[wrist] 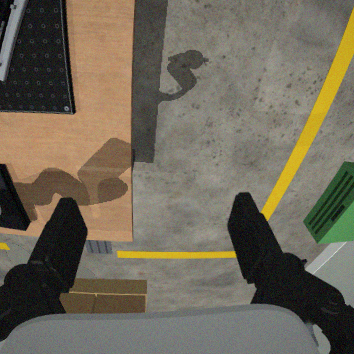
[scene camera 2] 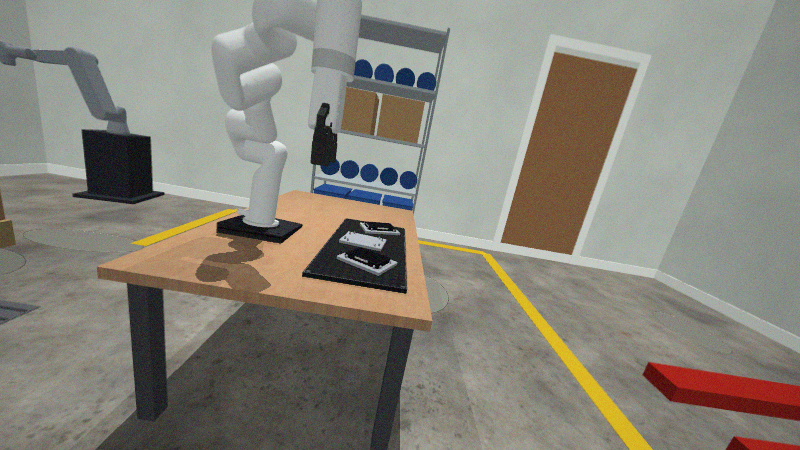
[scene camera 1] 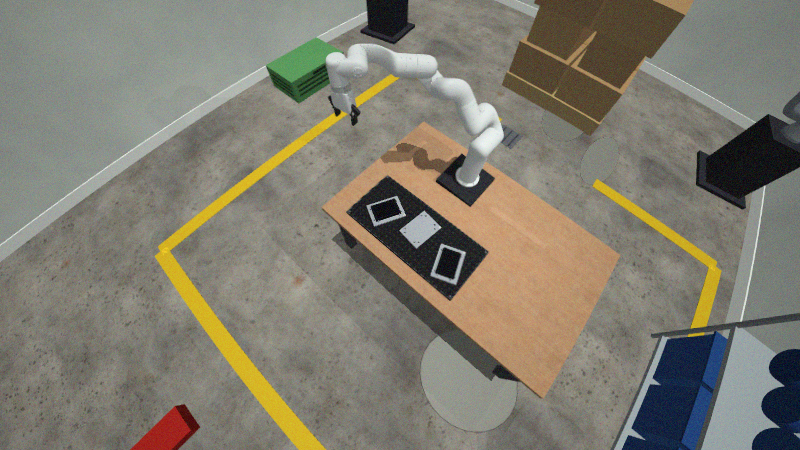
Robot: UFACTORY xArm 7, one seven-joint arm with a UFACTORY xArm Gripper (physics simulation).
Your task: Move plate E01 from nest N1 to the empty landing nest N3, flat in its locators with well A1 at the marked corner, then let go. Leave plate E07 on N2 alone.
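Observation:
My gripper is open and empty, high above the floor beyond the table's end. A black plate sits in the pale nest at the board end nearer the gripper. A second black plate sits in the nest at the far end. I cannot read which is E01 or E07. The empty landing nest, pale with small pins, lies between them. In the wrist view, part of a pale nest frame shows at the upper left. The marked corner and wells are too small to tell.
The black perforated board lies on the wooden table. The arm's black base stands beside it. A green crate stands on the floor beyond the gripper. Cardboard boxes stand behind the table.

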